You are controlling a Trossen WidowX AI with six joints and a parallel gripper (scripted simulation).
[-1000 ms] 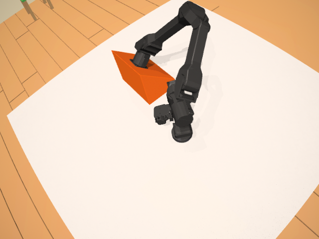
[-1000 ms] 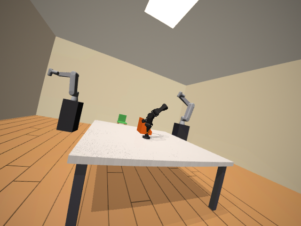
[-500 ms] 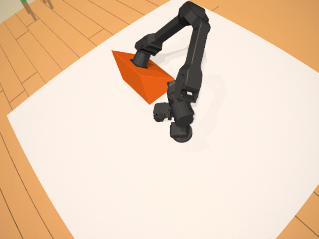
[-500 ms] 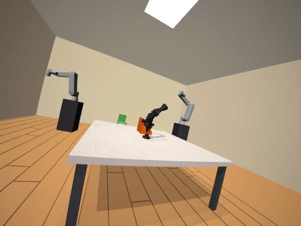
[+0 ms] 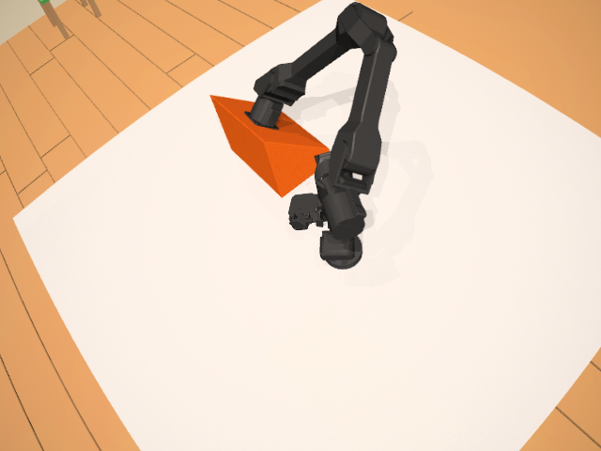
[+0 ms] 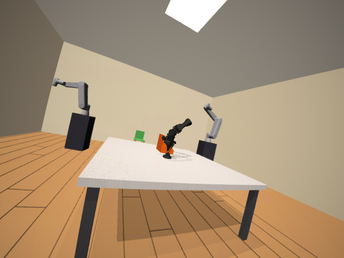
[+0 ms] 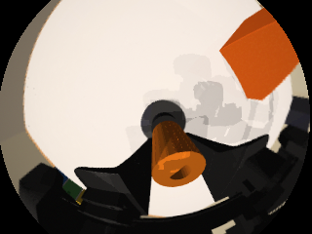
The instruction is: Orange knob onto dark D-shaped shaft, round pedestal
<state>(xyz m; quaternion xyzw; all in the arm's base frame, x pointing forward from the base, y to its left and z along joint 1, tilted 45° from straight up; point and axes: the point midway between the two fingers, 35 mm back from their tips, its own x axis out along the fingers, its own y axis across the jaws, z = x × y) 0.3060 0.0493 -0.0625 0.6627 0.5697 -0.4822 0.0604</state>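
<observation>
My gripper tip is now 20 mm below the orange knob. The rest, counted from my gripper tip: round pedestal (40 mm below).
</observation>
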